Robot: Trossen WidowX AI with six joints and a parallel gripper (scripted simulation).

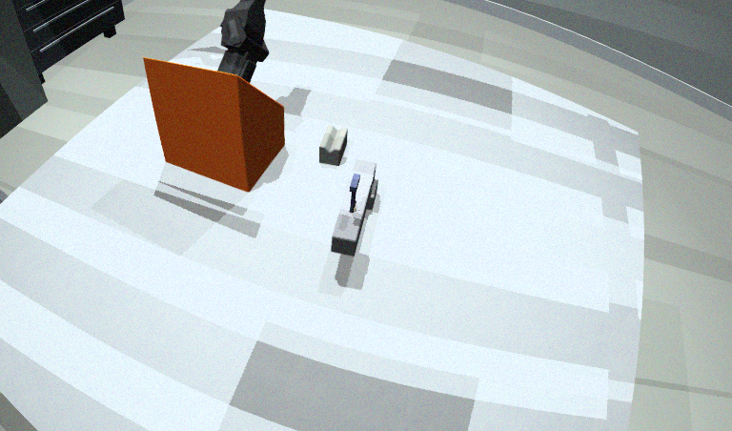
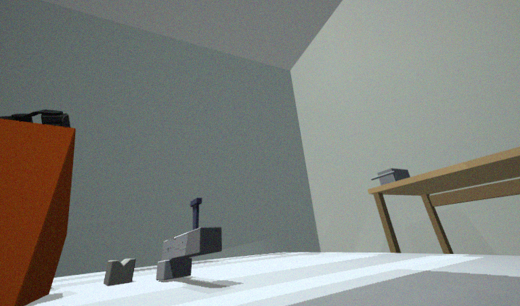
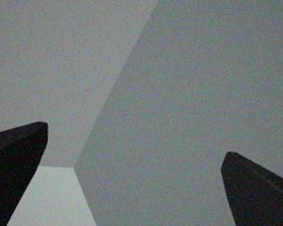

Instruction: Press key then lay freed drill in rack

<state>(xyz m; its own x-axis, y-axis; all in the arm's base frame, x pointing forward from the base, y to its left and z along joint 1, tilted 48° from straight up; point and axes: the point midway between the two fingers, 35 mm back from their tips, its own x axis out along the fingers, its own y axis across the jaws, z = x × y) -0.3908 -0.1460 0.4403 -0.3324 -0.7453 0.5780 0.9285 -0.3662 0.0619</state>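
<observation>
Now: the blue key 77 cm ahead of my gripper tip, 25 cm to the right of it and 43 cm below it. From my gripper tip the other things lie so: rack: 63 cm ahead, 9 cm to the right, 51 cm below; drill: 75 cm ahead, 21 cm to the right, 48 cm below; housing: 76 cm ahead, 22 cm to the right, 49 cm below.
</observation>
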